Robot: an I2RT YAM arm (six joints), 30 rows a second.
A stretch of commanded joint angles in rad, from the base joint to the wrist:
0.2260 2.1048 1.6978 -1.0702 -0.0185 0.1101
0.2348 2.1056 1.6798 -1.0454 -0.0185 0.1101
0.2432 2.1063 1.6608 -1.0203 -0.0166 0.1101
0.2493 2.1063 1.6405 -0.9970 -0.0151 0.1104
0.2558 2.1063 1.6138 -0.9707 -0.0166 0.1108
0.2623 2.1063 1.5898 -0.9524 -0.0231 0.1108
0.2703 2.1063 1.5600 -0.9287 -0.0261 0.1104
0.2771 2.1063 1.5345 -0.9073 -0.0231 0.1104
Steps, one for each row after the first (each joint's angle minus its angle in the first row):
0.0088 0.0008 -0.0180 0.0248 0.0000 0.0000
0.0172 0.0015 -0.0370 0.0499 0.0019 0.0000
0.0233 0.0015 -0.0573 0.0732 0.0034 0.0003
0.0298 0.0015 -0.0840 0.0995 0.0019 0.0007
0.0363 0.0015 -0.1080 0.1178 -0.0046 0.0007
0.0443 0.0015 -0.1378 0.1415 -0.0076 0.0003
0.0511 0.0015 -0.1633 0.1629 -0.0046 0.0003

